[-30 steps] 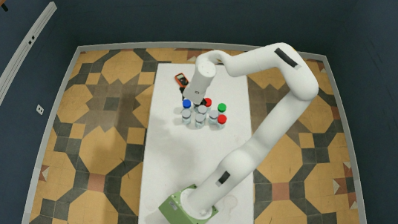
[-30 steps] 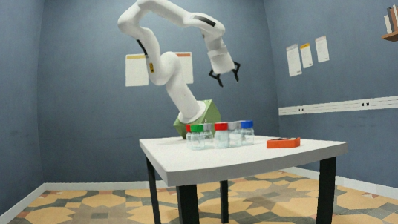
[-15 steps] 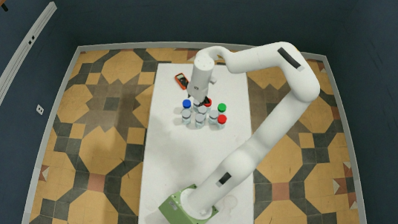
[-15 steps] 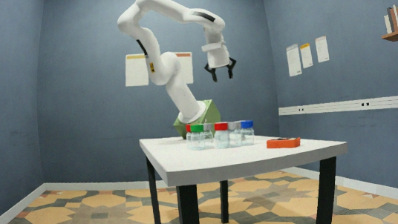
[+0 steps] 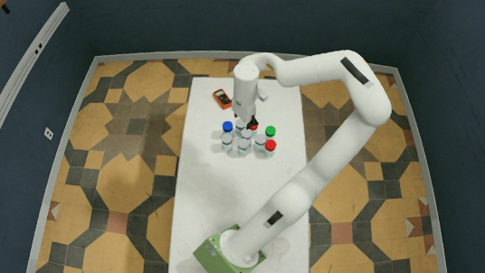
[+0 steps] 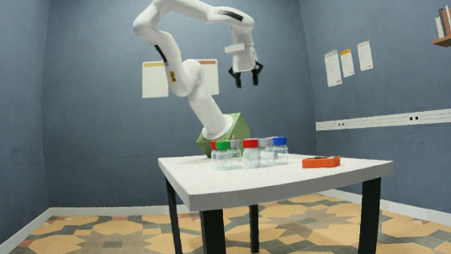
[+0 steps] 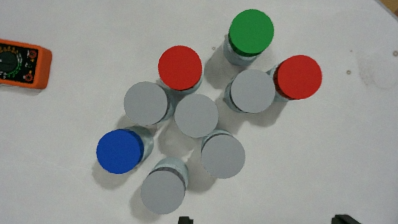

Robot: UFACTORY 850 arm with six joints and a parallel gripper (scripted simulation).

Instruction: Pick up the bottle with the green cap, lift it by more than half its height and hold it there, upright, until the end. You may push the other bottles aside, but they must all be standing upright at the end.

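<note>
Now: hand 28 cm above the green-capped bottle, 16 cm to the left of it and 4 cm short of it. From my hand the other things lie so: blue-capped bottle (28 cm below, 13 cm ahead, 4 cm to the left); then orange multimeter (36 cm ahead, 32 cm below, 1 cm to the left).
</note>
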